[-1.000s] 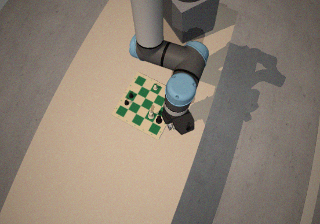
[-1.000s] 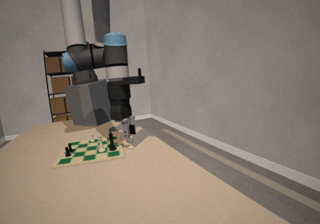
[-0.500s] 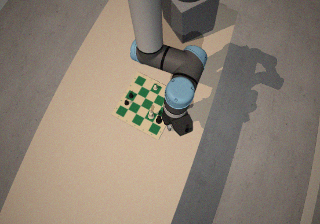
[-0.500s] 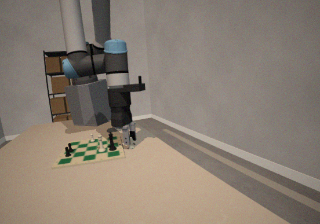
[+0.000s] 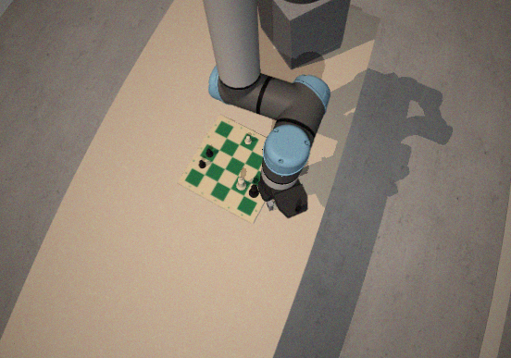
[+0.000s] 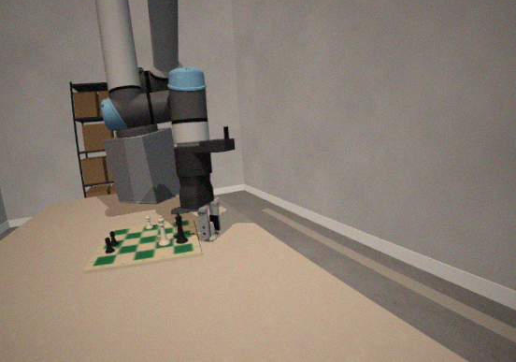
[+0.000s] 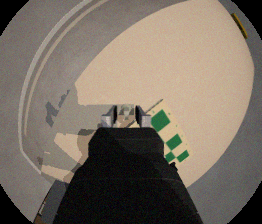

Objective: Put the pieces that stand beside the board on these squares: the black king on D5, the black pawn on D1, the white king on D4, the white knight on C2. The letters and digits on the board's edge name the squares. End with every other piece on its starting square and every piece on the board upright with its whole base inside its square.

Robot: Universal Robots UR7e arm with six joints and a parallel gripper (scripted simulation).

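The white knight lies 2 cm below my hand. Also, from my hand: board (14 cm to the right, 4 cm behind, 3 cm below); then black king (6 cm to the right, 1 cm above); then white king (10 cm to the right, 1 cm above).
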